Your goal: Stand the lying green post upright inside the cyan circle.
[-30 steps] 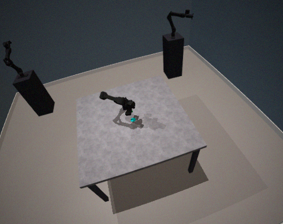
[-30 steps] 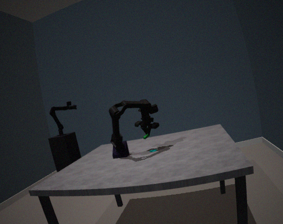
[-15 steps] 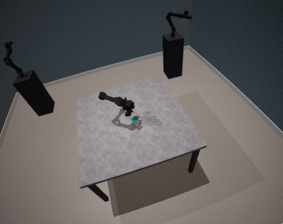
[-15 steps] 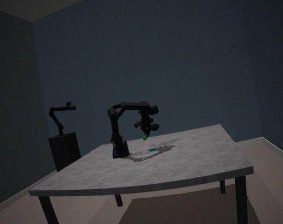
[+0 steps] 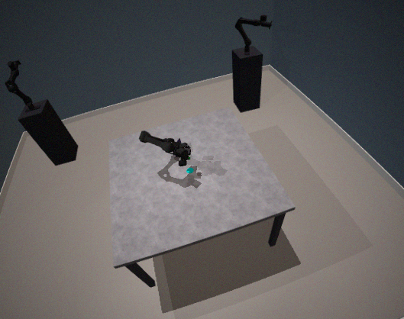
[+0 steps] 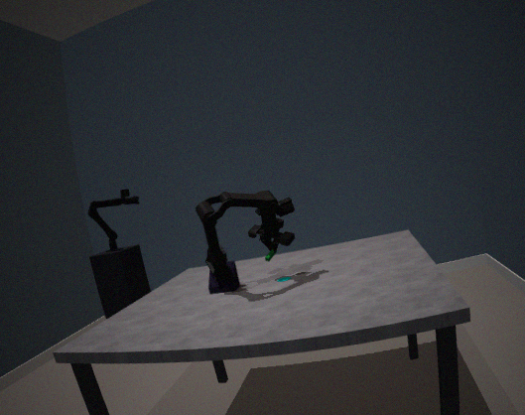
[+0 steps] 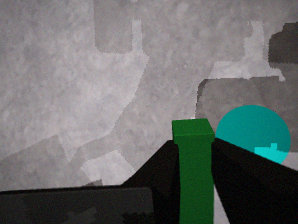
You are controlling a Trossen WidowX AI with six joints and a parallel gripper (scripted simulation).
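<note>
My gripper tip is now 20 mm short of the cyan circle, 10 mm to the left of it and 120 mm above it. From my gripper tip the other things lie so: green post: 10 mm behind, 20 mm to the right, 10 mm below.
</note>
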